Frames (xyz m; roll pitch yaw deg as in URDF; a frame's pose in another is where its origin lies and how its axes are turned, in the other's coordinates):
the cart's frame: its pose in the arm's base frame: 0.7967 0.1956 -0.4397 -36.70 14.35 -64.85
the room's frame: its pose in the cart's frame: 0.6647 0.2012 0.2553 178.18 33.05 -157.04
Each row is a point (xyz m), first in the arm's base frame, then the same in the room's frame.
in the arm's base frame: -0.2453 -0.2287 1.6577
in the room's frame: 1.3360 -1.5860 -1.7446
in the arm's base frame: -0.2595 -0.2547 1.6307
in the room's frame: 1.3371 -1.6020 -1.7079
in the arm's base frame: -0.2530 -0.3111 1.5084
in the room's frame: 1.3095 -1.5938 -1.5761
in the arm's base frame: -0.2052 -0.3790 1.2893
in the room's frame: 1.2444 -1.5365 -1.3585
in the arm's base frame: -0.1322 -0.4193 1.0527
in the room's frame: 1.1713 -1.4387 -1.1393
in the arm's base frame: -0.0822 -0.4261 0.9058
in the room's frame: 1.1305 -1.3615 -1.0109
